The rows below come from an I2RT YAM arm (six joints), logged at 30 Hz.
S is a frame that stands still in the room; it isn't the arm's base.
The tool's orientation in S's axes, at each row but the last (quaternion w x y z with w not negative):
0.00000 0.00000 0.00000 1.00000
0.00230 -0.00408 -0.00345 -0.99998
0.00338 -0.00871 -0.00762 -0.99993
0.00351 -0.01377 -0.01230 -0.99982
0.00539 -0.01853 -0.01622 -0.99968
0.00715 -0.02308 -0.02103 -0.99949
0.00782 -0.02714 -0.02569 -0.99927
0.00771 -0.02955 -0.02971 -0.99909
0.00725 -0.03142 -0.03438 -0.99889
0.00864 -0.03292 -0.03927 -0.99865
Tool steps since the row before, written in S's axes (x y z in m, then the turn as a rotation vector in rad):
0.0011 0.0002 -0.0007 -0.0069 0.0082 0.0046
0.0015 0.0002 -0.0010 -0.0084 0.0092 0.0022
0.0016 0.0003 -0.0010 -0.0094 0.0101 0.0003
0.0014 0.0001 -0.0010 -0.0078 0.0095 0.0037
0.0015 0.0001 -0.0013 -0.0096 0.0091 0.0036
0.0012 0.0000 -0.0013 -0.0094 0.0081 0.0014
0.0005 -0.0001 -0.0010 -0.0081 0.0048 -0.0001
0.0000 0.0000 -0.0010 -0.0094 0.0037 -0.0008
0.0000 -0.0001 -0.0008 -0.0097 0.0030 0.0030
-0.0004 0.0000 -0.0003 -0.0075 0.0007 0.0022
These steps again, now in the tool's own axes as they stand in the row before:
-0.0011 -0.0002 -0.0007 0.0069 -0.0082 0.0046
-0.0015 -0.0002 -0.0010 0.0084 -0.0092 0.0022
-0.0016 -0.0003 -0.0010 0.0093 -0.0102 0.0003
-0.0014 -0.0001 -0.0010 0.0078 -0.0095 0.0037
-0.0015 -0.0001 -0.0012 0.0096 -0.0091 0.0035
-0.0013 0.0000 -0.0012 0.0093 -0.0082 0.0013
-0.0006 0.0001 -0.0010 0.0080 -0.0049 -0.0003
-0.0001 -0.0001 -0.0010 0.0093 -0.0039 -0.0011
0.0000 0.0000 -0.0008 0.0098 -0.0029 0.0026
0.0004 0.0000 -0.0003 0.0076 -0.0007 0.0018

